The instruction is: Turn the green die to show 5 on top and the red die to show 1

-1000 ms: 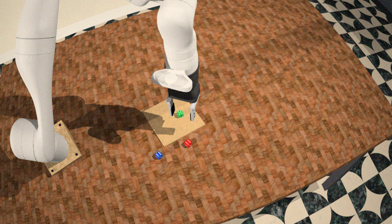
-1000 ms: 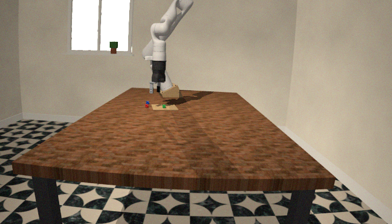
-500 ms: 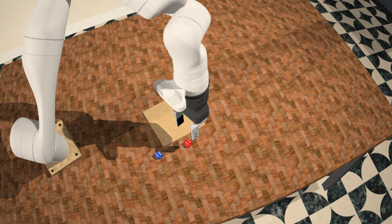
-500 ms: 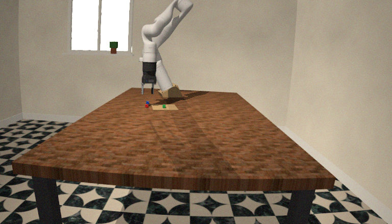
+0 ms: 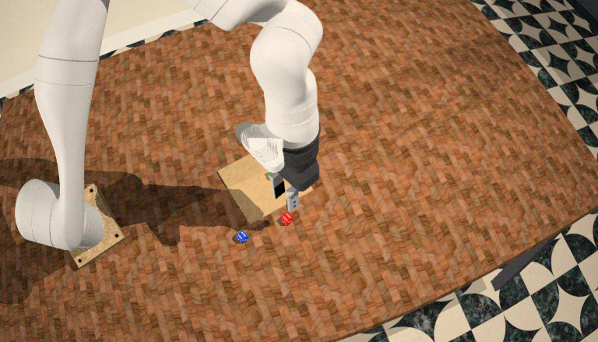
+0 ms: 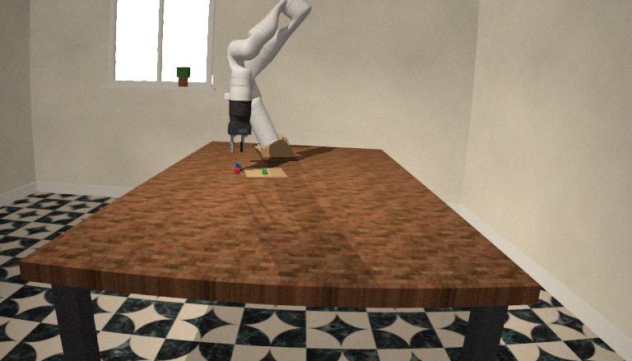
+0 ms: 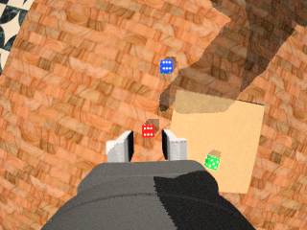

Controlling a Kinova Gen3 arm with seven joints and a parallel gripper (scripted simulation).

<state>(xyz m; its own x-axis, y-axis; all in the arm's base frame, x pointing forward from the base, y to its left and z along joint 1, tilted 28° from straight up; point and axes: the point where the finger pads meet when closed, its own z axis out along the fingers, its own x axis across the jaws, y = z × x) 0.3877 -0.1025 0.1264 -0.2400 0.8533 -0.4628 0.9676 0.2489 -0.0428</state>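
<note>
Right now my hand is 8 cm above the red die. From my hand the other things lie so: tan mat 10 cm to the left, 9 cm below; then green die 10 cm to the left, 8 cm below, 2 cm ahead; then blue die 9 cm behind, 8 cm below, 1 cm to the left.
</note>
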